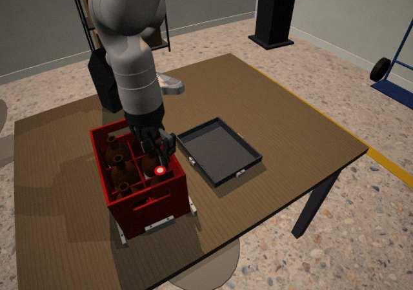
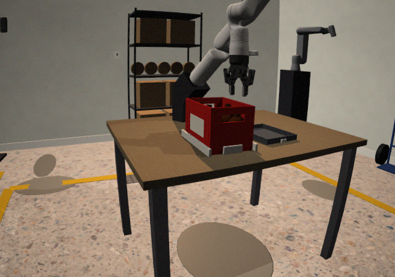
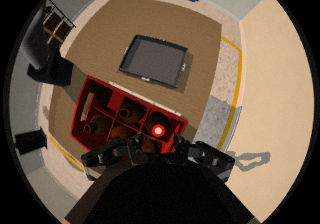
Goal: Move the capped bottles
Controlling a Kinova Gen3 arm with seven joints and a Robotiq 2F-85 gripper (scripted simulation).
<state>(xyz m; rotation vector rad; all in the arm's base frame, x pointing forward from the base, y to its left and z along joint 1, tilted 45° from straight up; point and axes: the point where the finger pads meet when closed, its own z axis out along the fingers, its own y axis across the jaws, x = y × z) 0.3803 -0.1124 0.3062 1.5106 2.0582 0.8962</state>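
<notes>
Now: hand 14 cm above the glass bottle. From my hand the other things lie so: red crate (14 cm below, 8 cm behind, 5 cm to the right); then dark grey tray (22 cm to the left, 21 cm below, 13 cm behind).
</notes>
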